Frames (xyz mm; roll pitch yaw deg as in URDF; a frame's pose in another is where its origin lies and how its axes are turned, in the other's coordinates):
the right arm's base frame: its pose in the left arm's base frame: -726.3 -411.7 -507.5 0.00 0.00 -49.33
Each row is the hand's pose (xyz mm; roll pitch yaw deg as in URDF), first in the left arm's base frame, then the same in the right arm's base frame.
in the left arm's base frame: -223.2 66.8 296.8 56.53 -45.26 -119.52
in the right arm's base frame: -35.1 693.4 804.3 56.53 -45.26 -70.19
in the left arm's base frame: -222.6 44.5 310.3 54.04 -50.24 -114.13
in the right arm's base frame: -17.8 679.4 817.8 54.04 -50.24 -64.80
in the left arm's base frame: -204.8 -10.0 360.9 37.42 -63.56 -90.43
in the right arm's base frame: 35.2 657.3 868.4 37.42 -63.56 -41.10
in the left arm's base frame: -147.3 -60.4 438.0 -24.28 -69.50 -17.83
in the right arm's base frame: 110.9 668.1 945.5 -24.28 -69.50 31.50
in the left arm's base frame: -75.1 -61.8 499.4 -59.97 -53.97 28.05
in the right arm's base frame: 159.0 721.9 1006.9 -59.97 -53.97 77.38
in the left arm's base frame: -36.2 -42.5 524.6 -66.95 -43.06 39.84
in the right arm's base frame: 169.7 764.0 1032.1 -66.95 -43.06 89.17
